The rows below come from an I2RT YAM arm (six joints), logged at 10 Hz.
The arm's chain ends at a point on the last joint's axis. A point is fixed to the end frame.
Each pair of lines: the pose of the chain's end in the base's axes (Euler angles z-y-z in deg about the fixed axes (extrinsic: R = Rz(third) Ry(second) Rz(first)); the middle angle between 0 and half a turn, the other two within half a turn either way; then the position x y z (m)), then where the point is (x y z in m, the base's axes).
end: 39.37 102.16 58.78 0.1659 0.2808 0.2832
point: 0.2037 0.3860 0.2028
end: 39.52 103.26 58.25 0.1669 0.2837 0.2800
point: 0.2047 0.3873 0.1976
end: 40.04 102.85 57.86 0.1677 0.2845 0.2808
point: 0.2061 0.3886 0.1994
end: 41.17 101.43 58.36 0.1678 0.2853 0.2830
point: 0.2055 0.3921 0.2048
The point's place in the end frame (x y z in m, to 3 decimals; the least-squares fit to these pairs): 0.057 -0.018 0.124
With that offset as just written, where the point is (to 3 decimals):
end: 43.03 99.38 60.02 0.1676 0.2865 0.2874
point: 0.202 0.398 0.214
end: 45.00 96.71 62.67 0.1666 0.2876 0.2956
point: 0.196 0.404 0.228
